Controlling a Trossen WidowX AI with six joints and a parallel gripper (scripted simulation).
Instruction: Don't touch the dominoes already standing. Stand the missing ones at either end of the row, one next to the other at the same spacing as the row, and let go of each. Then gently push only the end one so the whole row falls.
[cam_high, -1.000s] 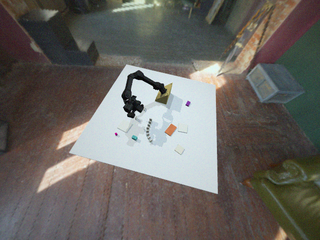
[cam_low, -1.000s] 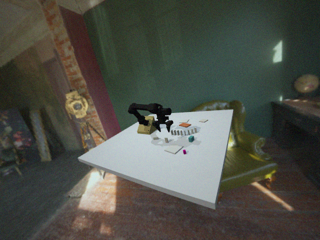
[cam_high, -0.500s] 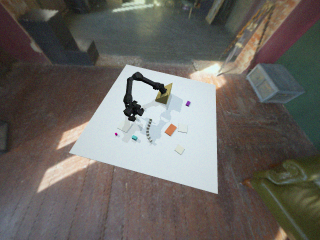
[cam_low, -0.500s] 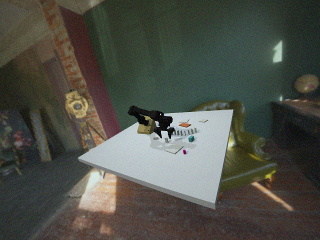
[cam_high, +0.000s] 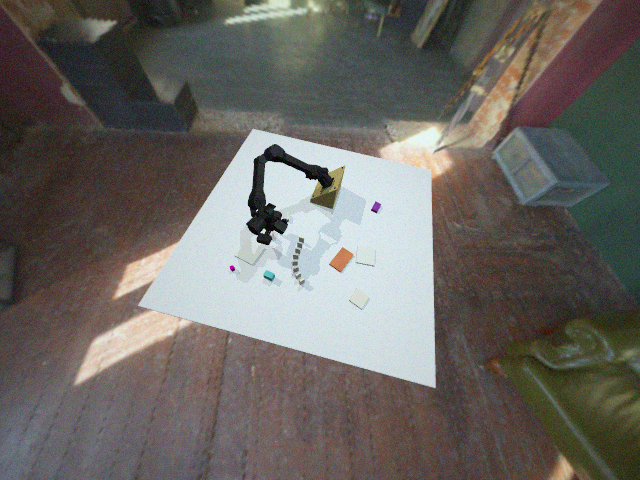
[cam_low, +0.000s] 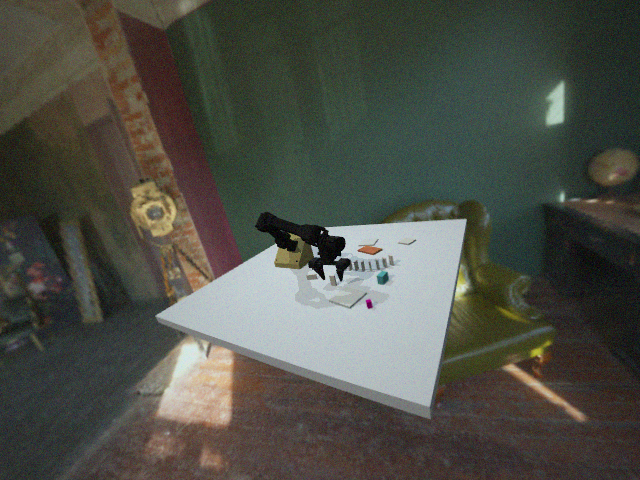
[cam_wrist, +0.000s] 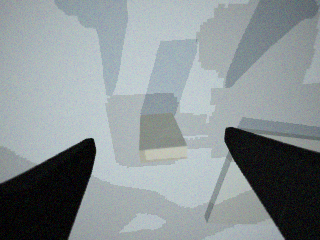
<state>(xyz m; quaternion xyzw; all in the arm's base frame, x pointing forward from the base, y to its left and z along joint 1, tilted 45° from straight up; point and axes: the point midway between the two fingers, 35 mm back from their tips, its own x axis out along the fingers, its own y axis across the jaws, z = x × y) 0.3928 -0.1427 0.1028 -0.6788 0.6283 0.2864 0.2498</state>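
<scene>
My gripper tip is 120 mm short of the white tile, 70 mm to the left of it and 20 mm above it. The rest, counted from my gripper tip: magenta block: 230 mm ahead, 100 mm to the right, 10 mm below; then teal block: 200 mm ahead, 80 mm to the left, 10 mm below; then orange tile: 20 mm behind, 380 mm to the left, 20 mm below.
</scene>
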